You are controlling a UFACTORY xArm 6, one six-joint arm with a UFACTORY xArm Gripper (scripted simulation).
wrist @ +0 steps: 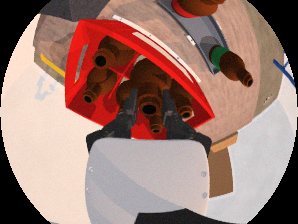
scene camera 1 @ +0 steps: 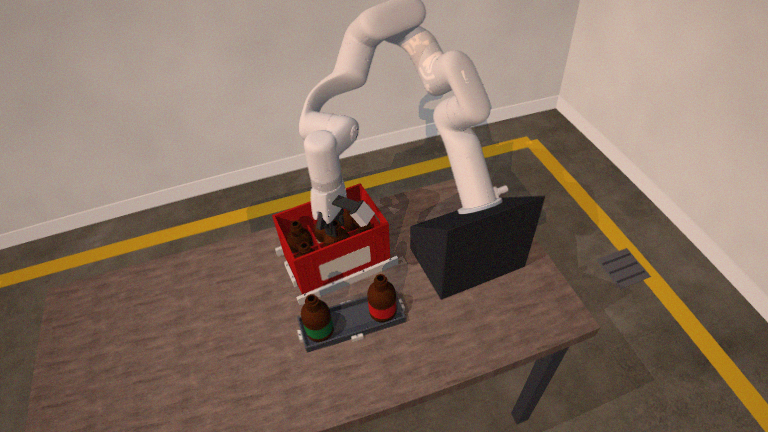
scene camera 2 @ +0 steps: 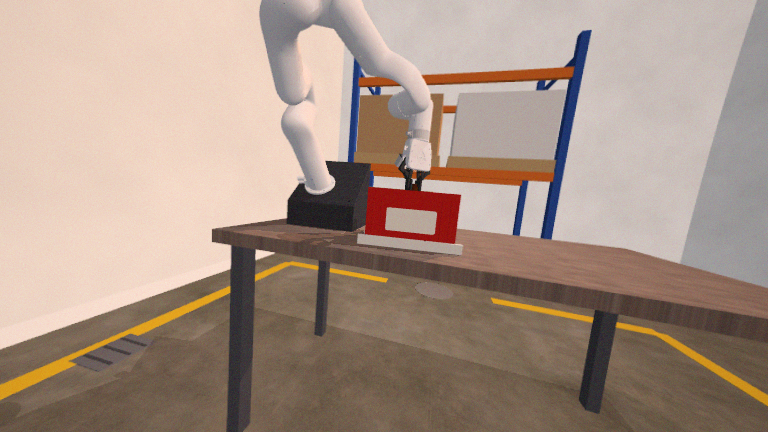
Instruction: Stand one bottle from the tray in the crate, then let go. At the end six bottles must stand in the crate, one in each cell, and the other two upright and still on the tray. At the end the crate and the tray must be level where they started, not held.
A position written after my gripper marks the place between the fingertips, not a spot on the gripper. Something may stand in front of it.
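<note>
My gripper can be seen from scene camera 1 at its spot, my gripper (scene camera 1: 335, 229), and it is also visible as the gripper (wrist: 149, 96) and the gripper (scene camera 2: 412, 191). There is a crate (scene camera 1: 327, 264), and I find the crate (wrist: 104, 110) and the crate (scene camera 2: 428, 216) as well. A grey tray (scene camera 1: 353, 316) is part of this scene too, though scene camera 2 does not show the tray, which is hidden by the crate.
</note>
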